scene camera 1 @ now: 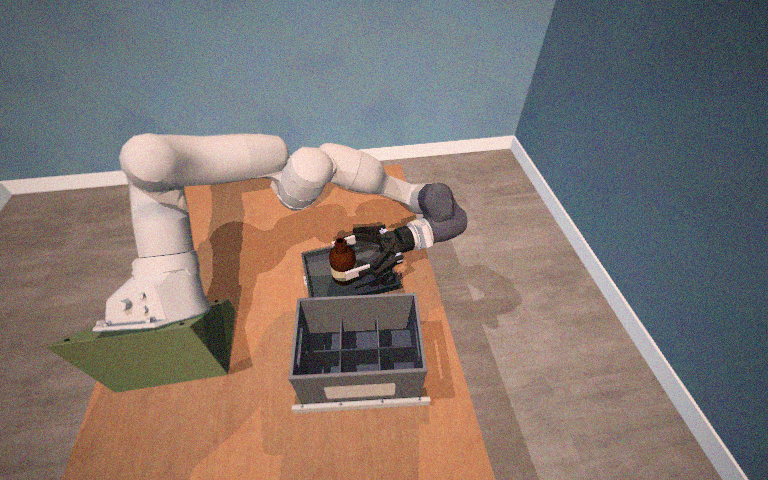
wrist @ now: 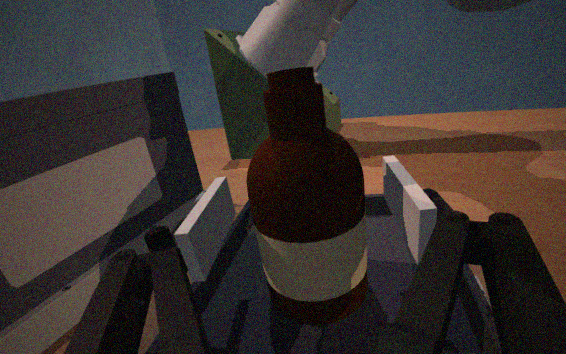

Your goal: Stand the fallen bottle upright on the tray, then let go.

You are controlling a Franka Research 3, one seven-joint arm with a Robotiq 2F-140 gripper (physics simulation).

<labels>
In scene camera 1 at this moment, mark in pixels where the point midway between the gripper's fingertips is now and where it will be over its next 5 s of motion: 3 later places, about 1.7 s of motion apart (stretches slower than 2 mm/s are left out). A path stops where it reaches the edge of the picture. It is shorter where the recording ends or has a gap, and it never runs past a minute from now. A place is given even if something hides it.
My gripper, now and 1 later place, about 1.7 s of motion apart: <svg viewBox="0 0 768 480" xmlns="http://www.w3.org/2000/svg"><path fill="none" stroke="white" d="M338 260L339 241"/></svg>
</labels>
